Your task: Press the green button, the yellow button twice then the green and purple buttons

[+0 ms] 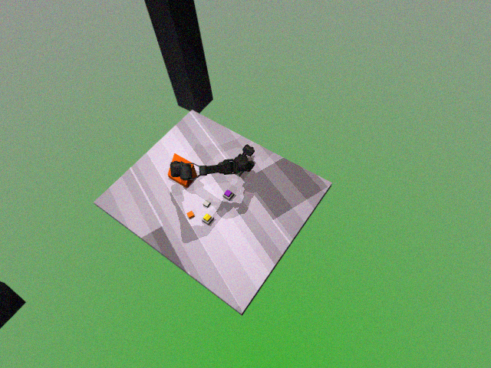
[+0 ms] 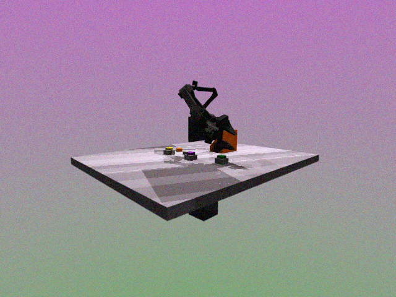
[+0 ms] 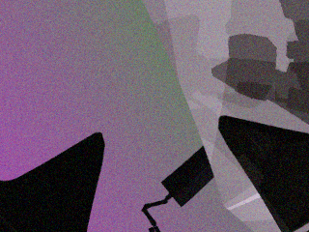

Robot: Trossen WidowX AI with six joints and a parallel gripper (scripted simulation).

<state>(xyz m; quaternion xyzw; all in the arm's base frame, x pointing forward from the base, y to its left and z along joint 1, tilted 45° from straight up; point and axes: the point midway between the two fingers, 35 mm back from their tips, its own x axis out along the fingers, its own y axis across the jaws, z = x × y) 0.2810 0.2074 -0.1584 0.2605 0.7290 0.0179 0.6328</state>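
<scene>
The green button lies 30 mm behind my gripper tip, 100 mm to the right of it and 80 mm below it. From my gripper tip the other things lie so: purple button 20 mm ahead, 270 mm to the right, 80 mm below; yellow button 10 mm ahead, 460 mm to the right, 80 mm below; small orange block 90 mm behind, 490 mm to the right, 110 mm below.
</scene>
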